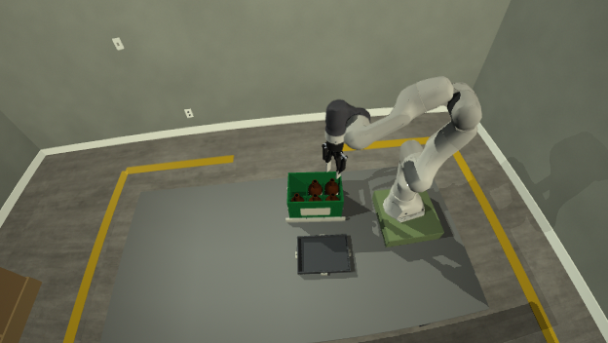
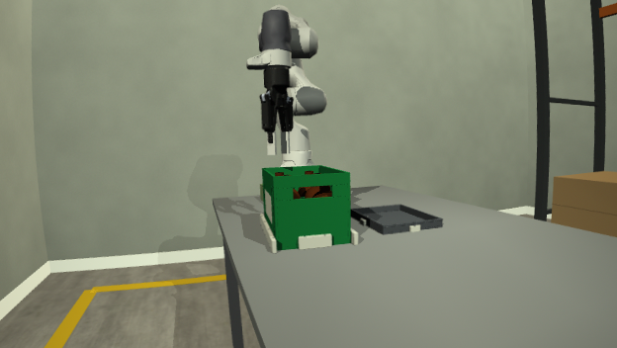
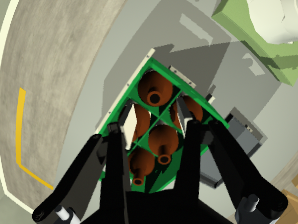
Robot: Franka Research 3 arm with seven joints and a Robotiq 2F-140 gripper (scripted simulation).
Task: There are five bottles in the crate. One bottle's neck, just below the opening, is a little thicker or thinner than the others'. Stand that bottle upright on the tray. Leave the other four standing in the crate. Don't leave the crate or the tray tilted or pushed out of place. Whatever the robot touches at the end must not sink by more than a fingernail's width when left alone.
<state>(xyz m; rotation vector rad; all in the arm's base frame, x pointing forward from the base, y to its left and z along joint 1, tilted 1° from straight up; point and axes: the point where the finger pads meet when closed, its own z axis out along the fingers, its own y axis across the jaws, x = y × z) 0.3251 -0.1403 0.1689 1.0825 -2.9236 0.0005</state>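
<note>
Right now the green crate is 16 cm below my hand, 9 cm ahead of it and 4 cm to the left of it. Round my hand: dark grey tray (33 cm to the left, 23 cm below, 8 cm ahead).
</note>
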